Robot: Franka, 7 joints.
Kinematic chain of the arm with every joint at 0, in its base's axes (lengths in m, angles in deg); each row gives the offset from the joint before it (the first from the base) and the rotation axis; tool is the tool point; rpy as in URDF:
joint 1: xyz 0 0 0.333 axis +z
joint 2: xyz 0 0 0 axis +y
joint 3: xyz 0 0 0.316 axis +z
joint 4: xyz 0.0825 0 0 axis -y
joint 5: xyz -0.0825 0 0.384 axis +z
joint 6: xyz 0 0 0 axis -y
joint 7: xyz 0.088 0 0 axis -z
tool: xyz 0 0 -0.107 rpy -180 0 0
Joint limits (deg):
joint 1: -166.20..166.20
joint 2: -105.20..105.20
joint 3: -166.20..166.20
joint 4: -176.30..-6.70
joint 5: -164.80..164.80
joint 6: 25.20..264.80
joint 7: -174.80..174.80
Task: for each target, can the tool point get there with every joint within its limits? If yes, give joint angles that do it. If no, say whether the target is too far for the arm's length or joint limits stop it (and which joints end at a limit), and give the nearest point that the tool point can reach.
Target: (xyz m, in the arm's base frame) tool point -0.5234 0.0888 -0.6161
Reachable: no: too far | nearest point -0.4354 0.0798 -0.3360 | short by 0.294 m
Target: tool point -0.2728 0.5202 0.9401
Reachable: yes | joints -43.51 -63.16 27.57 -45.40 -30.70 168.80 -118.59
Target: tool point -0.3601 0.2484 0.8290
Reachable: yes | joints -120.95 -15.88 -73.78 -57.65 -7.22 57.38 44.70
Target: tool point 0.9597 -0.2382 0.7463
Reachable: no: too far | nearest point 0.7682 -0.1907 0.6638 | short by 0.214 m
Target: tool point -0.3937 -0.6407 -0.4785
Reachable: no: too far | nearest point -0.3112 -0.5064 -0.2602 | short by 0.269 m
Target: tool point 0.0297 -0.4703 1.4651
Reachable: no: too far | nearest point 0.0208 -0.3290 1.1250 | short by 0.368 m
